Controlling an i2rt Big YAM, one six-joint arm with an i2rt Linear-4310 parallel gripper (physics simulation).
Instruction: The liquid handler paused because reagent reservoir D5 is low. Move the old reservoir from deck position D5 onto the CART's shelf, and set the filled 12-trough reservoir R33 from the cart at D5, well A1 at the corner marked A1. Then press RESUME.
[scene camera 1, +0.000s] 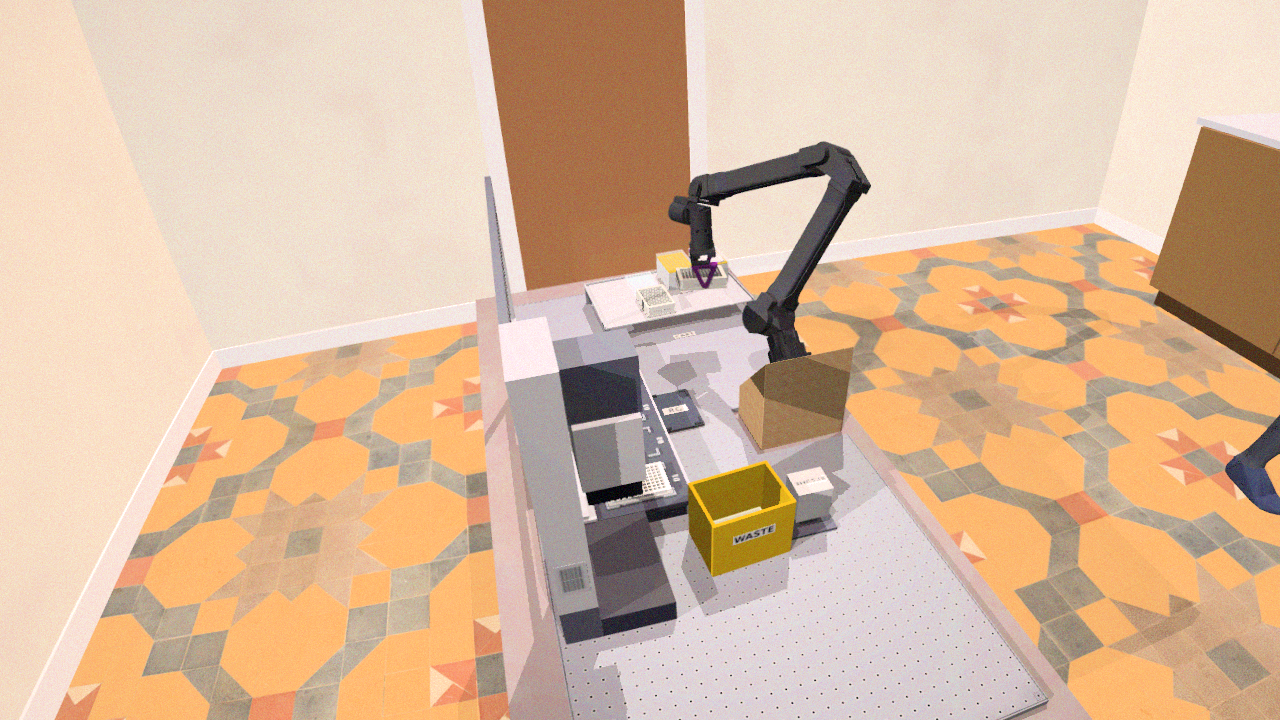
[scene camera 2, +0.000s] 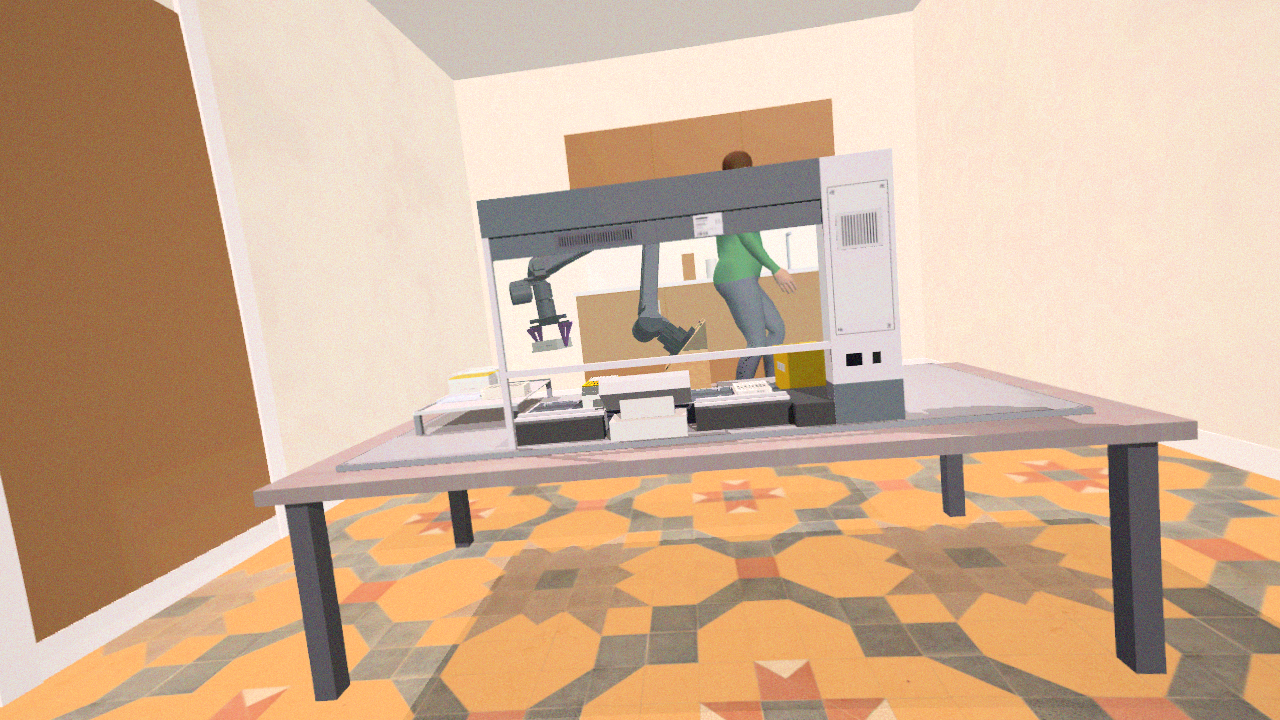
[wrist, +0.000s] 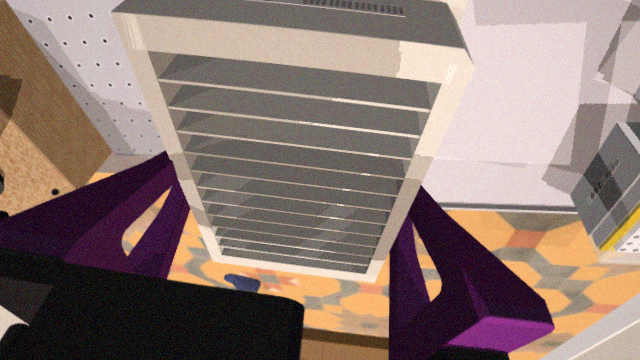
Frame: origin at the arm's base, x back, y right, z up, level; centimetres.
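Seen in the pictures: gripper, fingertip midpoint: (scene camera 1: 704, 281) (wrist: 301, 162); arm's base at its link origin: (scene camera 1: 791, 368).
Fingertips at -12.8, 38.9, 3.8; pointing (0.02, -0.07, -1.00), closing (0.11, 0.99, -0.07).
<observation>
Pixels of each thing's top centre, then the offset from my fingertips to it, as dx, dy, dz. "spot": a spot on its surface instead.
- reservoir at its top centre: (wrist: 288, 206) (scene camera 1: 700, 271) (scene camera 2: 551, 338) -0.9, +0.1, +3.1
- labware at its top centre: (scene camera 1: 655, 295) (scene camera 2: 505, 385) -12.4, +11.7, -9.0
- yellow WASTE bin at its top centre: (scene camera 1: 741, 492) (scene camera 2: 801, 345) -6.7, -74.3, -4.7
- white-topped box at its top centre: (scene camera 1: 810, 480) +7.5, -70.7, -7.7
- dark labelled pad at a spot on its surface: (scene camera 1: 677, 411) spot: -12.6, -32.5, -17.5
My gripper (scene camera 1: 705, 274) (scene camera 2: 551, 334) (wrist: 301, 162) is shut on a white, many-troughed reservoir, its purple fingers on the two long sides. This reservoir (scene camera 1: 684, 279) (scene camera 2: 551, 346) (wrist: 280, 37) is level, and its troughs look grey inside; I cannot read a label on it. It hangs above the far part of the cart's shelf (scene camera 1: 613, 301) (wrist: 525, 100). Another white, open-topped piece of labware (scene camera 1: 656, 302) stands on that shelf. The liquid handler (scene camera 1: 532, 385) (scene camera 2: 648, 201) stands on the table. D5, its A1 mark and the RESUME button cannot be made out.
A yellow-topped box (scene camera 1: 673, 266) (wrist: 607, 185) stands on the shelf beside the held reservoir. A yellow WASTE bin (scene camera 1: 751, 537) (scene camera 2: 801, 368), a white-topped box (scene camera 1: 810, 481), a dark labelled pad (scene camera 1: 677, 411) and a brown box (scene camera 1: 796, 407) stand on the table. A person (scene camera 2: 747, 268) stands behind it.
</observation>
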